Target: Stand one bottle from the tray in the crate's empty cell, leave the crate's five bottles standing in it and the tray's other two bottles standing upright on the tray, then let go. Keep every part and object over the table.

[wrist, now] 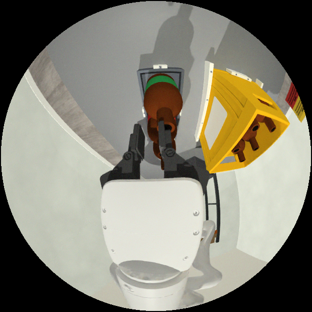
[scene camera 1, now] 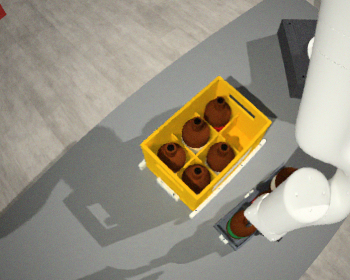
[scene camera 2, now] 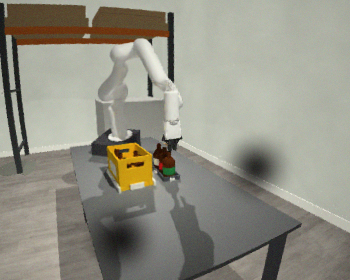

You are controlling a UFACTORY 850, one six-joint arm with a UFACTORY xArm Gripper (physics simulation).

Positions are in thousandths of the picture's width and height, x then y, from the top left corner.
In view: the gripper (wrist: 482,412) and a green-label bottle (wrist: 521,322).
